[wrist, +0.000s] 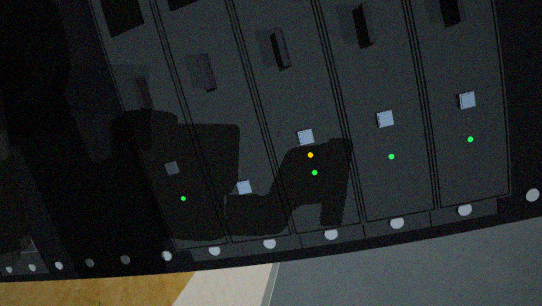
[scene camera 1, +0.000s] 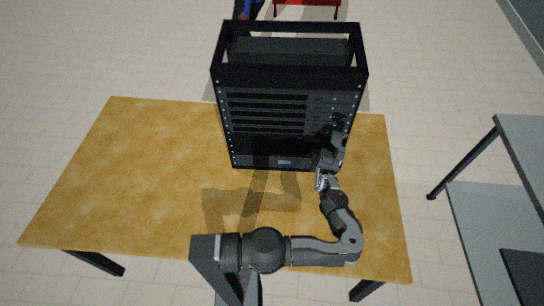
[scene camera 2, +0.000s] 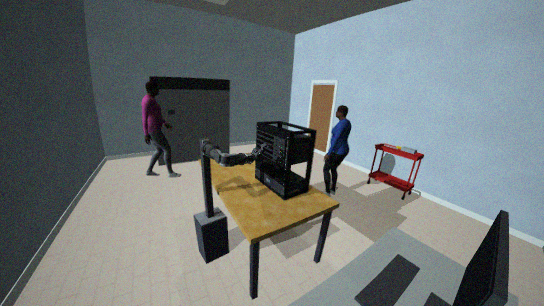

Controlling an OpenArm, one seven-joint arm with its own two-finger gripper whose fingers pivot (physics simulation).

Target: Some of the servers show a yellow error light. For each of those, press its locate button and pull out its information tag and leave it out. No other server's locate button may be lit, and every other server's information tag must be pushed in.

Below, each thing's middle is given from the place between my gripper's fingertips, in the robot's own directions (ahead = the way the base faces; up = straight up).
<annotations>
I see my gripper 280 mm short of the black server rack (scene camera 1: 266, 94), 120 mm to the right of it and 120 mm above it.
</annotations>
